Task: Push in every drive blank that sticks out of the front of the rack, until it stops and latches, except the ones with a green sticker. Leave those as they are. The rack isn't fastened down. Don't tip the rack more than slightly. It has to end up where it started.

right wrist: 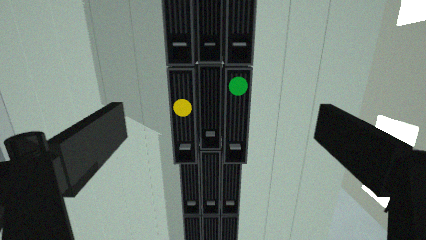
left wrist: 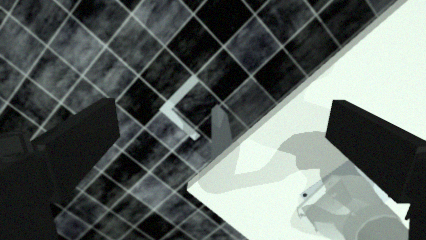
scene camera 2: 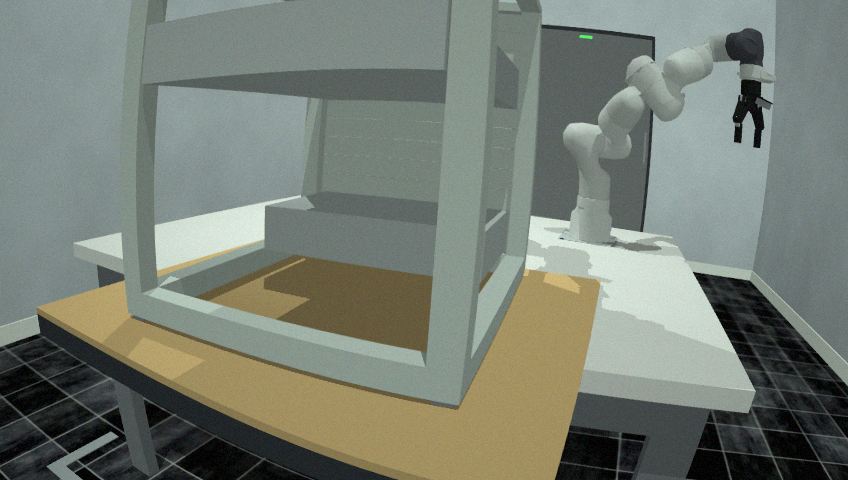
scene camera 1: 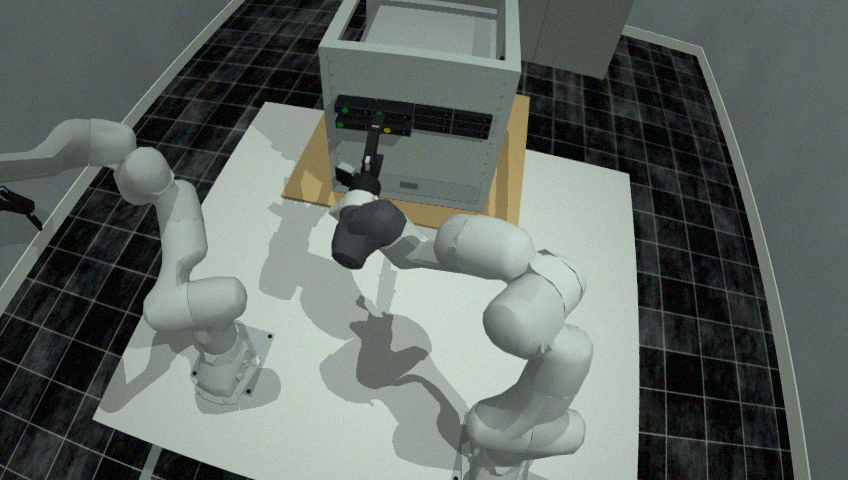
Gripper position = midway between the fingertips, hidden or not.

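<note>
Scene camera 2 shows my left gripper (scene camera 2: 747,145) and a grey rack (scene camera 2: 433,214). Visible in scene camera 1: my right gripper (scene camera 1: 379,135) and the rack (scene camera 1: 433,168). The right wrist view contains a yellow-stickered blank (right wrist: 183,90), the rack (right wrist: 67,67) and my right gripper (right wrist: 221,120). In the left wrist view my left gripper (left wrist: 223,118) is visible; the rack is out of frame in the left wrist view, and the blank is out of frame in the left wrist view too.
</note>
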